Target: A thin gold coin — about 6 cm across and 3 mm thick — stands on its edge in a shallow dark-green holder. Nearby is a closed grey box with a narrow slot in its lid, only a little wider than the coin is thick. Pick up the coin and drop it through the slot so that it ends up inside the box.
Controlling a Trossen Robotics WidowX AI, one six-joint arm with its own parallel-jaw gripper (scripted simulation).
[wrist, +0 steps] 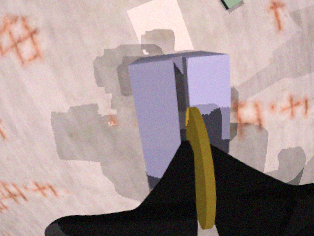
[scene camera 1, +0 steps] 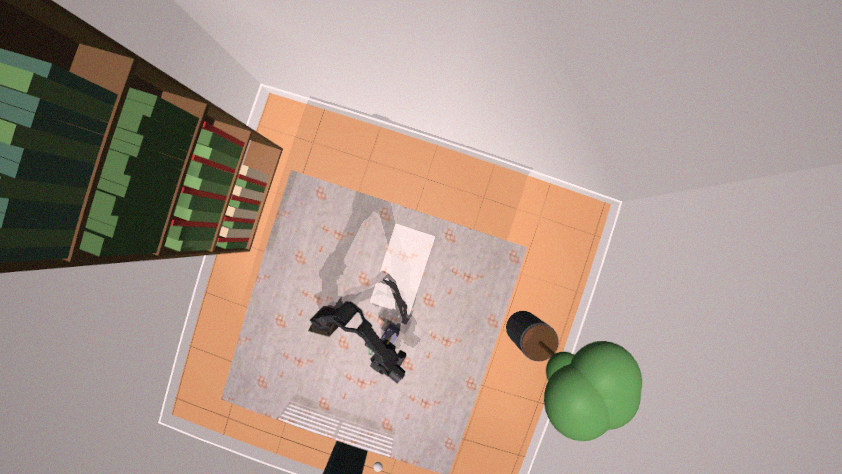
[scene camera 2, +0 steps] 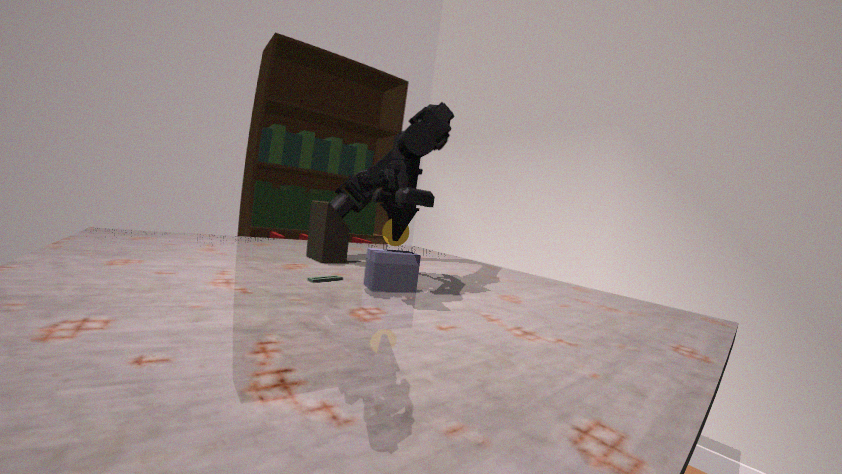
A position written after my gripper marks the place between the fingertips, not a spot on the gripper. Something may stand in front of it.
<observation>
My gripper (scene camera 2: 394,240) holds a coin (wrist: 206,198).
My gripper shows as well in the wrist view (wrist: 191,147).
</observation>
